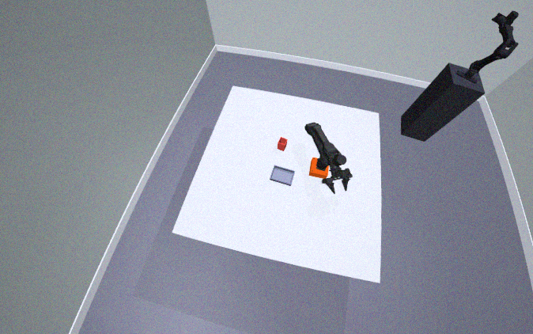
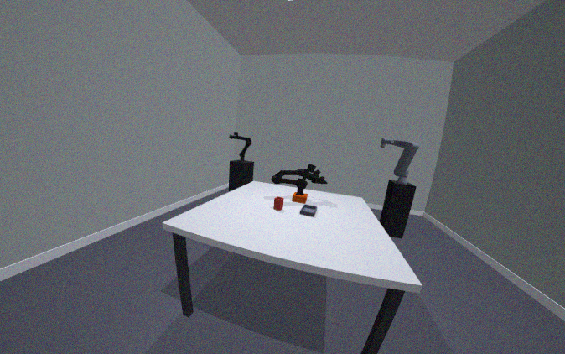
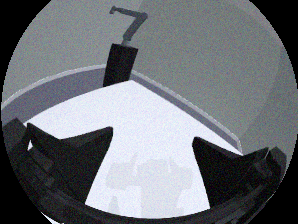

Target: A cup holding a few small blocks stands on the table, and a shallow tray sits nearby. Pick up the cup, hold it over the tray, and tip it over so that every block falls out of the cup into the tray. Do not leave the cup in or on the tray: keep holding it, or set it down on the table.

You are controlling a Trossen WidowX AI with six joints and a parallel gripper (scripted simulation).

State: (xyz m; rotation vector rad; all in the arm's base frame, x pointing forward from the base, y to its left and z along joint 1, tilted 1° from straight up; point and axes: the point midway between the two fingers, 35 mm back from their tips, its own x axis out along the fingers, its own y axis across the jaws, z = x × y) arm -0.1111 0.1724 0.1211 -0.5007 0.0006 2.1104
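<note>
The red block is 43 cm ahead of my gripper tip, 28 cm to the right of it and 13 cm below it. From my gripper tip the other things lie so: red square cup 44 cm ahead, 29 cm to the right, 15 cm below.
</note>
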